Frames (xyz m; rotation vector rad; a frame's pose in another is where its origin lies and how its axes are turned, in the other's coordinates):
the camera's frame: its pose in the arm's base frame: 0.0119 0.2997 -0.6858 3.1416 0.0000 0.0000
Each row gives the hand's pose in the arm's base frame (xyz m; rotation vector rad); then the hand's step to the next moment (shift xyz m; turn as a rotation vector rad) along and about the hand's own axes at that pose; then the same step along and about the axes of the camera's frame.
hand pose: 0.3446 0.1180 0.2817 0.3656 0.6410 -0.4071
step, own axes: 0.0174 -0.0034 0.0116 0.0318 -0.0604 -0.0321
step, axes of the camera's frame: 0.0168 0.0125 0.0032 -0.0213 0.0455 0.0563
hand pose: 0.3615 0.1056 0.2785 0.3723 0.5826 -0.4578
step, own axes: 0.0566 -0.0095 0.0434 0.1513 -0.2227 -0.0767
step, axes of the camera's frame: 0.0561 0.0450 0.0022 -0.0349 0.1972 0.1956
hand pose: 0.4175 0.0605 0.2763 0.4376 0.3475 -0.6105
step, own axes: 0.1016 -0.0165 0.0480 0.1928 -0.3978 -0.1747
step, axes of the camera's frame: 0.0766 0.0835 0.0081 -0.1287 0.2972 0.3479
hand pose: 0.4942 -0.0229 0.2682 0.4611 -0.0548 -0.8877
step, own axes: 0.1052 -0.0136 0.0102 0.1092 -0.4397 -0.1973
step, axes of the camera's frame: 0.0546 0.0908 0.0113 -0.2074 0.2482 0.3736
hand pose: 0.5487 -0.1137 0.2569 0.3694 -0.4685 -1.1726
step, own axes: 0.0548 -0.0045 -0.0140 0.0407 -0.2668 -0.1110
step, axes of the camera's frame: 0.0210 0.0524 0.0055 -0.1385 0.1270 0.2233
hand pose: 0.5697 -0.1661 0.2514 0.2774 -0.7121 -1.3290
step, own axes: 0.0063 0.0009 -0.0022 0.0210 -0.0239 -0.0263
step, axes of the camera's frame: 0.0025 0.0062 -0.0008 -0.0011 0.0312 0.0270
